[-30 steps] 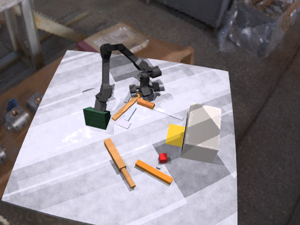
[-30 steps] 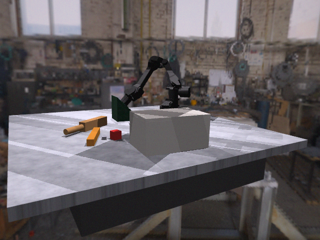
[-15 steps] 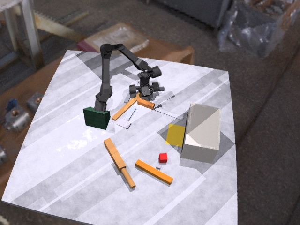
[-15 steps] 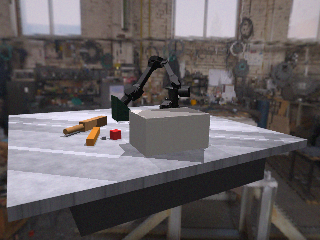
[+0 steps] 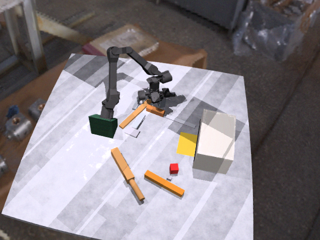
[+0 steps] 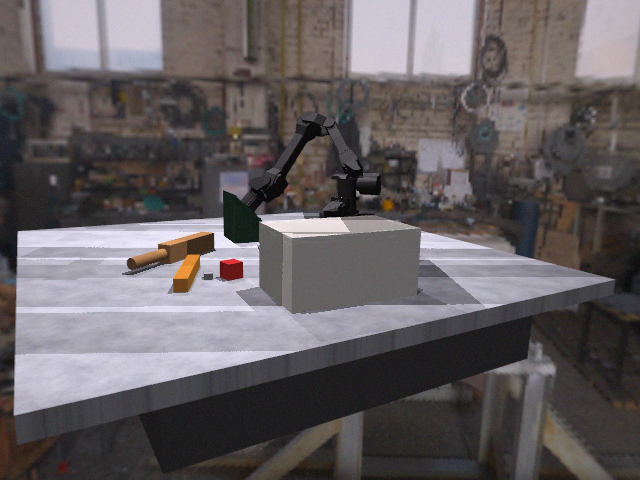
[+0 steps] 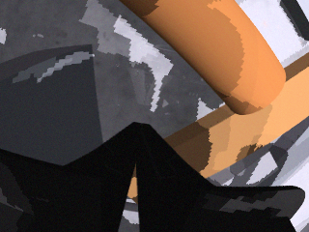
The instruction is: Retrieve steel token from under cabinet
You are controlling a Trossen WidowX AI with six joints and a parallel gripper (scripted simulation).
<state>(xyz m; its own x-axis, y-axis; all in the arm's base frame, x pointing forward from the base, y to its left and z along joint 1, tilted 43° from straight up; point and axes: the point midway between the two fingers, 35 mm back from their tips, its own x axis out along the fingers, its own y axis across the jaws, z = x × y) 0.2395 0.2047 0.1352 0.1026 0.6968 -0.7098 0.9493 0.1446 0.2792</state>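
The grey block is 40 mm ahead of my gripper tip, 10 mm to the left of it and 30 mm above it. Round my gripper tip: flat grey token 400 mm ahead, 250 mm to the right, 10 mm below; small dark tool 40 mm ahead, 70 mm to the left; flat orange stick 80 mm behind, 90 mm to the right.
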